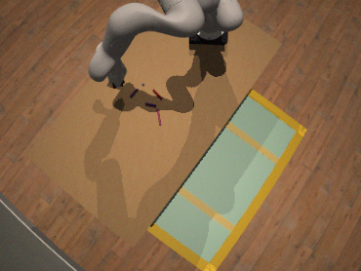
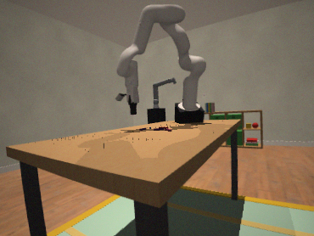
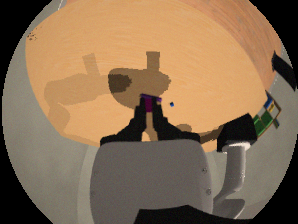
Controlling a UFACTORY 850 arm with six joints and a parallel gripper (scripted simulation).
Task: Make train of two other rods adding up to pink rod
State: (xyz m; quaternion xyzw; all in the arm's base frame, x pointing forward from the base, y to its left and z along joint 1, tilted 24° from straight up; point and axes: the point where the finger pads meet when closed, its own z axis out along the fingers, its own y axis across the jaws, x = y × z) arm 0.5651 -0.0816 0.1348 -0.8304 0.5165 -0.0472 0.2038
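Right now the pink rod is 240 mm to the left of my hand, 120 mm below it and 50 mm behind it. From my hand the other things lie so: magenta rod 20 mm below; then red rod 140 mm to the left, 120 mm below, 120 mm behind; then tiny blue rod 120 mm below, 100 mm behind, 40 mm to the left.
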